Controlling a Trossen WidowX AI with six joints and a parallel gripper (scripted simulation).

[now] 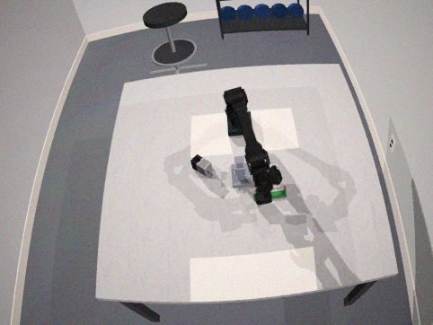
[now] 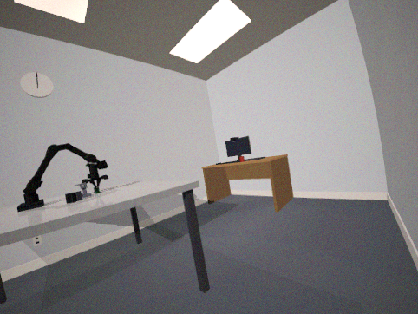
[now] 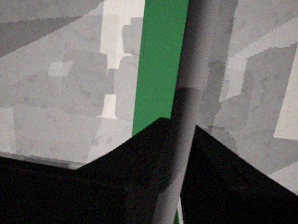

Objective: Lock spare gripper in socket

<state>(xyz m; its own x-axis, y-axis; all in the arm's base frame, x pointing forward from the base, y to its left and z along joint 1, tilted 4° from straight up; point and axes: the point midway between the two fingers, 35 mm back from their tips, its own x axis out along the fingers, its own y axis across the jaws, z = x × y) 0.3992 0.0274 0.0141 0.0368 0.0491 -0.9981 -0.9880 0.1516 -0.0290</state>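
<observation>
My gripper tip is 20 mm to the right of the green cradle. Also, from my gripper tip: spare gripper 220 mm to the right, 200 mm behind; then mount 120 mm behind, 80 mm to the right, 20 mm above.
</observation>
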